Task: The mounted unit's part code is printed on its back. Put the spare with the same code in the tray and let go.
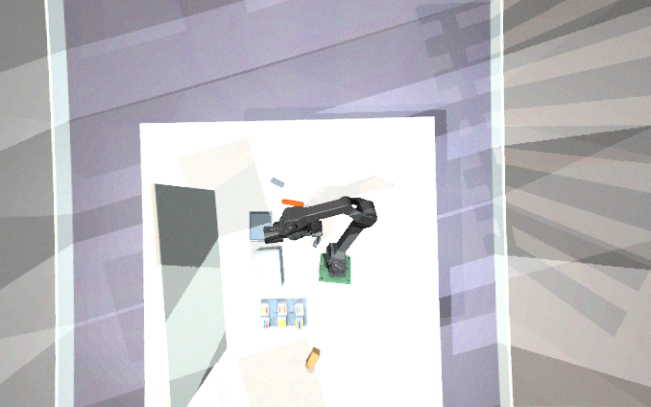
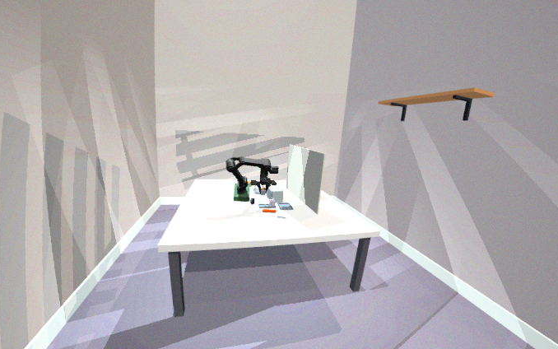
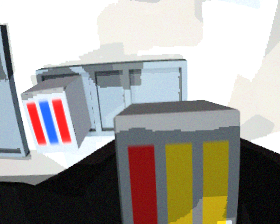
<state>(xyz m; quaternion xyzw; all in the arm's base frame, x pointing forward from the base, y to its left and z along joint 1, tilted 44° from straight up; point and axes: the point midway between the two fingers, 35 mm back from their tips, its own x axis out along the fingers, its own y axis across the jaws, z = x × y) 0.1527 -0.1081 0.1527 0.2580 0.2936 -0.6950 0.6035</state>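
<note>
Now: the light-blue tray 180 mm ahead of my gripper tip and 100 mm below it. Round my gripper tip: mounted unit 140 mm ahead, 180 mm to the left, 60 mm below; then striped spare 80 mm ahead, 10 mm to the left, 70 mm below; then grey panel 370 mm ahead, 180 mm to the left, 120 mm above.
</note>
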